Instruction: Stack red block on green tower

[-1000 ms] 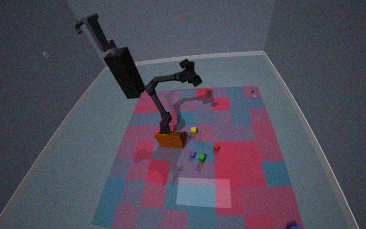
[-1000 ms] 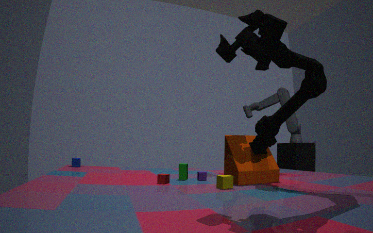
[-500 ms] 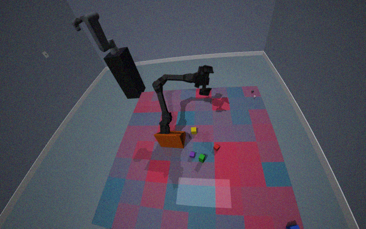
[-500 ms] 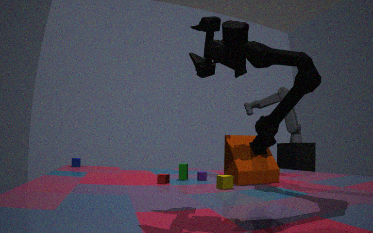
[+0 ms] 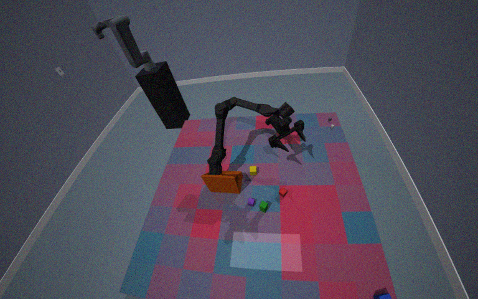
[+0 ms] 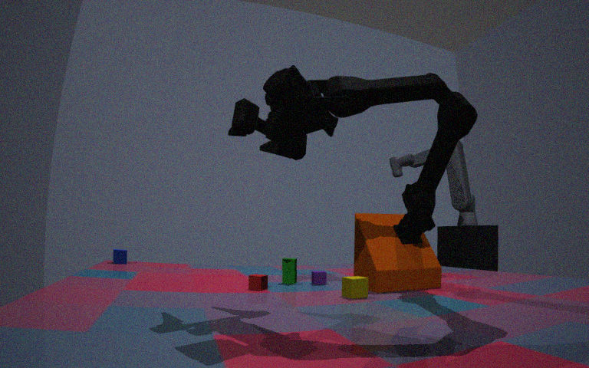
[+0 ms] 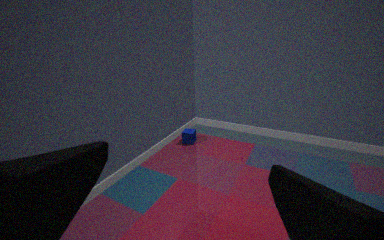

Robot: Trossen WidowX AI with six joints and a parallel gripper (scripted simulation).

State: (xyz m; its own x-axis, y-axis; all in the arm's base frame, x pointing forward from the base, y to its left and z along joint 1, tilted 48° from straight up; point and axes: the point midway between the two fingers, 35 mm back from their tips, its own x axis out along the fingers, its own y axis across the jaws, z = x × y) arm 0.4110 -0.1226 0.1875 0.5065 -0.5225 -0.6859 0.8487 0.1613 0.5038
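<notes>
The red block lies 32 cm below my gripper tip, 8 cm to the right of it and 6 cm behind it. The rest, counted from my gripper tip: purple cube: 32 cm below, 23 cm behind, 14 cm to the right; then blue cube: 58 cm to the right, 35 cm ahead, 31 cm below; then yellow cube: 31 cm below, 23 cm behind, 7 cm to the left.
</notes>
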